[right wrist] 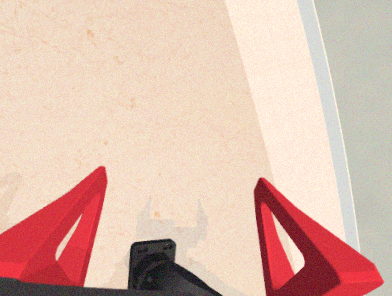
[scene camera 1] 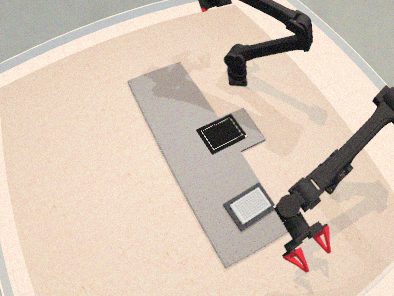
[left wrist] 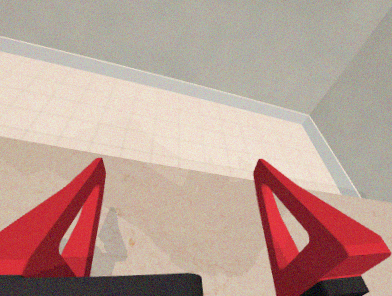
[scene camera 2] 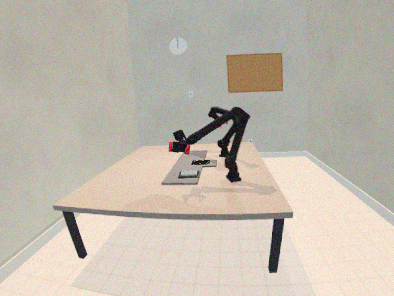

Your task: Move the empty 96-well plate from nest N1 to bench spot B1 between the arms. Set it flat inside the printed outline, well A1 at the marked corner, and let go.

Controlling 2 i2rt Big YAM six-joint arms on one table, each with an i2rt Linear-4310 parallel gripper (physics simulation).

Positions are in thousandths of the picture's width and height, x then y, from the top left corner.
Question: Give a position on a white well plate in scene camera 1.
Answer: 641, 691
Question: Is the right gripper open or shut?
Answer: Open.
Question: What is the right gripper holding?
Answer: Nothing.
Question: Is the left gripper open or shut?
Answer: Open.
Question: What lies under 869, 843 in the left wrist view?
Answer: The left gripper.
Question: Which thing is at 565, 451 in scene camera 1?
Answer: A black rectangle with white outline.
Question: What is the left gripper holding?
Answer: Nothing.
